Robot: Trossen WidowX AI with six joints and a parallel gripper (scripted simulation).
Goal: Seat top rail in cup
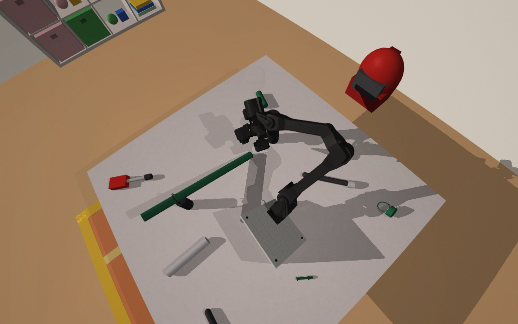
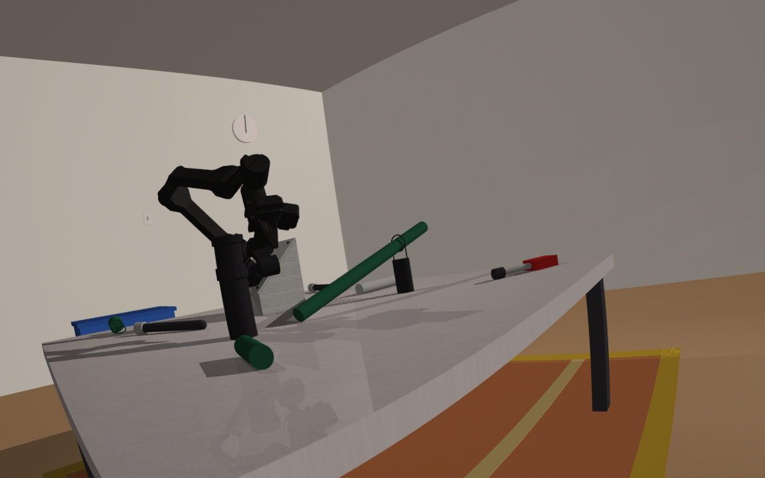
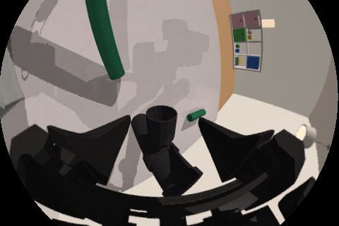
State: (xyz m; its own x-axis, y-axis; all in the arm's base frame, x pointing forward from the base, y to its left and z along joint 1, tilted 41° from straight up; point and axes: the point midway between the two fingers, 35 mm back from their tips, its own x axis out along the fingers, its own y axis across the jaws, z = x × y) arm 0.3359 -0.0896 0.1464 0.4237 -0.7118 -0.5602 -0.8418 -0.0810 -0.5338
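Right now the black rail-end cup is 2 cm to the right of my gripper tip, 1 cm below it and 1 cm behind it. From my gripper tip the other things lie so: short green cylinder (21 cm to the right, 21 cm ahead, 13 cm below); then short black post (45 cm to the left, 4 cm below, 4 cm behind); then grey tube (57 cm to the left, 23 cm behind, 13 cm below).
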